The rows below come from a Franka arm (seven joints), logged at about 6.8 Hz.
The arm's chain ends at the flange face. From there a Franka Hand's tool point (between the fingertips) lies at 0.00 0.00 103.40 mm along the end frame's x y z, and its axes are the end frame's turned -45 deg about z.
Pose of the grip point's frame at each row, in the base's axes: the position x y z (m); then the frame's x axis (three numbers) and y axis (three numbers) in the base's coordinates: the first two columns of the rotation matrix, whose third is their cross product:
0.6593 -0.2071 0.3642 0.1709 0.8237 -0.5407 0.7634 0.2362 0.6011
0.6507 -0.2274 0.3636 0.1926 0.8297 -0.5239 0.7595 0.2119 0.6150
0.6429 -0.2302 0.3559 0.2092 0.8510 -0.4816 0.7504 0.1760 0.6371
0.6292 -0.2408 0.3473 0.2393 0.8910 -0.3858 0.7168 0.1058 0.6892
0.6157 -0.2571 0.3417 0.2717 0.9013 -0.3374 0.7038 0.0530 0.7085
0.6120 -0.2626 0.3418 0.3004 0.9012 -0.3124 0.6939 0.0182 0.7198
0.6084 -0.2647 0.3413 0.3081 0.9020 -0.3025 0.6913 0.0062 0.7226
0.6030 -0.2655 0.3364 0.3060 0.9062 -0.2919 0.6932 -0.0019 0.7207
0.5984 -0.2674 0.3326 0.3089 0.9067 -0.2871 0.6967 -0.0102 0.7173
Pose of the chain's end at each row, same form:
0.5949 -0.1538 0.4250 0.6606 0.7495 0.0427 0.4190 -0.4154 0.8074
0.5865 -0.1740 0.4245 0.6732 0.7365 0.0644 0.4009 -0.4369 0.8053
0.5781 -0.1791 0.4181 0.6785 0.7262 0.1100 0.3827 -0.4773 0.7910
0.5615 -0.1952 0.4107 0.6761 0.7048 0.2145 0.3376 -0.5552 0.7601
0.5478 -0.2126 0.4058 0.6898 0.6748 0.2624 0.3055 -0.5998 0.7396
0.5443 -0.2178 0.4059 0.7031 0.6501 0.2881 0.2782 -0.6244 0.7299
0.5408 -0.2201 0.4056 0.7067 0.6422 0.2971 0.2710 -0.6334 0.7249
0.5355 -0.2218 0.4014 0.7065 0.6394 0.3032 0.2738 -0.6421 0.7160
0.5315 -0.2238 0.3982 0.7111 0.6339 0.3042 0.2742 -0.6483 0.7102

